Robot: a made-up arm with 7 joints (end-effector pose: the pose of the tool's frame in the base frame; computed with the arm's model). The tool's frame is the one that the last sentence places. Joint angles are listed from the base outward.
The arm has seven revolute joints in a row. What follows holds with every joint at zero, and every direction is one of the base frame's.
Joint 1 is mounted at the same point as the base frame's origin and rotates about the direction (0.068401, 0.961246, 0.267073), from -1.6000 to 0.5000 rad.
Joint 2 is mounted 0.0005 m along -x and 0.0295 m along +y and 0.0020 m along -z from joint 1 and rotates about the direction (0.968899, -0.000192, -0.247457), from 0.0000 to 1.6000 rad.
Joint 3 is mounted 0.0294 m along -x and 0.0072 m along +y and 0.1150 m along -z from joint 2 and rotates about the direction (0.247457, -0.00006, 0.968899), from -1.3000 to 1.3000 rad.
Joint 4 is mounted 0.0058 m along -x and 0.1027 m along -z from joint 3 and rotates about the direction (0.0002, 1, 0.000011), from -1.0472 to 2.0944 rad.
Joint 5 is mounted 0.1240 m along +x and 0.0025 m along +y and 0.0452 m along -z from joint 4 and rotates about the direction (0.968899, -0.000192, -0.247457), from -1.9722 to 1.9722 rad.
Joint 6 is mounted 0.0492 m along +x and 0.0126 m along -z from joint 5 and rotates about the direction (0.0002, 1, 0.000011), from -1.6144 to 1.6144 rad.
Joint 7 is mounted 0.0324 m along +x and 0.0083 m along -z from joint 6 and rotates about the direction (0.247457, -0.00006, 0.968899), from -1.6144 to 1.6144 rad.
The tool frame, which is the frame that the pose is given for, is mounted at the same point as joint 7; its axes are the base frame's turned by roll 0.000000, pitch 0.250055 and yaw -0.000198 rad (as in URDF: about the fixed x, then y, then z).
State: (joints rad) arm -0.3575 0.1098 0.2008 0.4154 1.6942 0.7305 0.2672
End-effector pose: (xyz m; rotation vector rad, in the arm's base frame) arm 0.2358 0.1109 -0.2861 1.8771 0.6306 0.6575
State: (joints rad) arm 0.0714 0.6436 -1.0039 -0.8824 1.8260 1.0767 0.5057
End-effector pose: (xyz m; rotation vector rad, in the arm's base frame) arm 0.0639 -0.0083 -0.1473 1.4507 -0.6689 0.6544
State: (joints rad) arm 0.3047 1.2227 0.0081 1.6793 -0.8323 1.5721 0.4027
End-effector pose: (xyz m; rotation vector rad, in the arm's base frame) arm -0.1390 0.3911 -0.0990 0.2304 -2.2096 -1.7468
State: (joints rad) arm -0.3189 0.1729 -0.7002 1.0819 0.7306 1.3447 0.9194
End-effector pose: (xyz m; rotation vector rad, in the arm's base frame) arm 0.1026 0.0643 -0.4004 2.4658 0.7917 0.3380
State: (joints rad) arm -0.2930 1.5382 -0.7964 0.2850 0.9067 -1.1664 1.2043
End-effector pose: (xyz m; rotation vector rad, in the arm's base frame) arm 0.1588 0.2799 -0.1663 1.0752 -0.6610 -0.9840
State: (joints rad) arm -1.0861 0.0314 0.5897 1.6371 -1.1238 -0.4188 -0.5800
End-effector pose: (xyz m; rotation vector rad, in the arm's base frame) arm 0.3127 0.0002 -0.3054 -1.2915 0.0640 0.2833
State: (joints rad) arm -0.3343 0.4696 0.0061 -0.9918 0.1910 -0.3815 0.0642
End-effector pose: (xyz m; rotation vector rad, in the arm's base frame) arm 0.1439 0.0425 -0.0261 0.4880 -1.4812 -0.2533
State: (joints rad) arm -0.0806 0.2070 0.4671 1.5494 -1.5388 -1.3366 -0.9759
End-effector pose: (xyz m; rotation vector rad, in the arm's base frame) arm -0.0694 0.1563 -0.3880 0.0275 0.0514 0.9928
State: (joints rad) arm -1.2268 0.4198 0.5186 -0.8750 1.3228 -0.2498 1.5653
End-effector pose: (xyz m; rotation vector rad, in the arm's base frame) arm 0.1387 0.0831 0.1158 0.2028 2.2151 -1.7140
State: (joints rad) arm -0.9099 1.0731 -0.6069 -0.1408 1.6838 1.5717 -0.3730
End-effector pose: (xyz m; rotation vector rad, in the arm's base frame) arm 0.2825 0.1081 -0.0200 1.6589 -0.0387 1.4993
